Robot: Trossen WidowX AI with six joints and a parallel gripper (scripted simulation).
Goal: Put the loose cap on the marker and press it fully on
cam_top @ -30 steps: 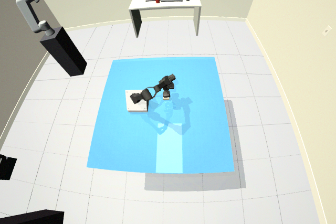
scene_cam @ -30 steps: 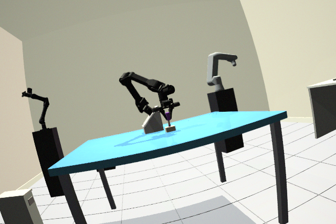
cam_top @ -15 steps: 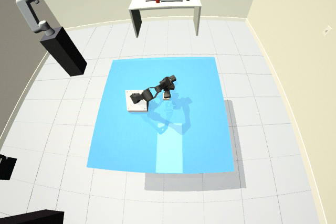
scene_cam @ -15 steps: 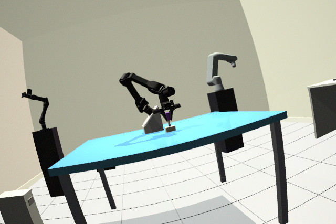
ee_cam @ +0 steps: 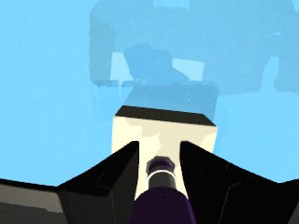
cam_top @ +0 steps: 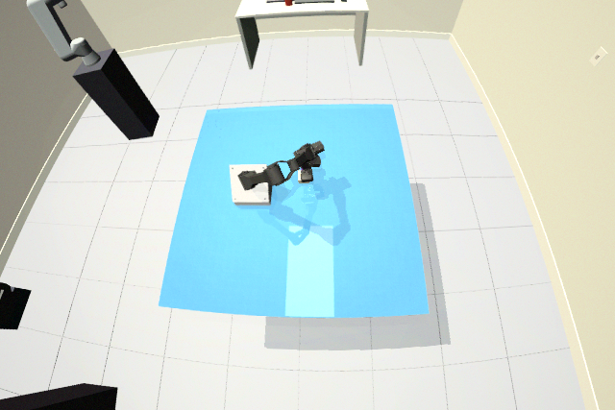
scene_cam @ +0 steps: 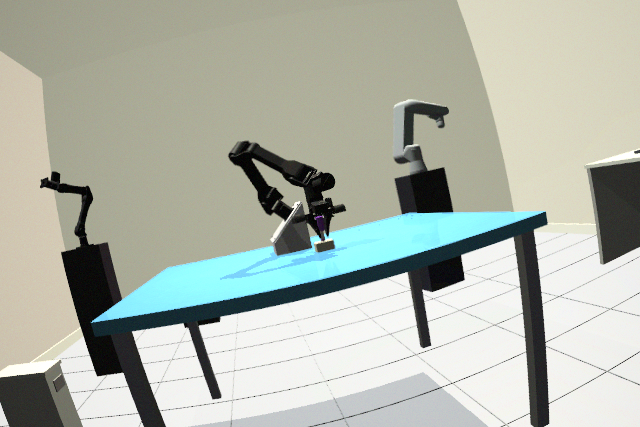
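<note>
Right now my gripper tip is 20 mm past the marker cap and 50 mm below it. The rest, counted from my gripper tip: holder block (20 mm behind, 30 mm below).
</note>
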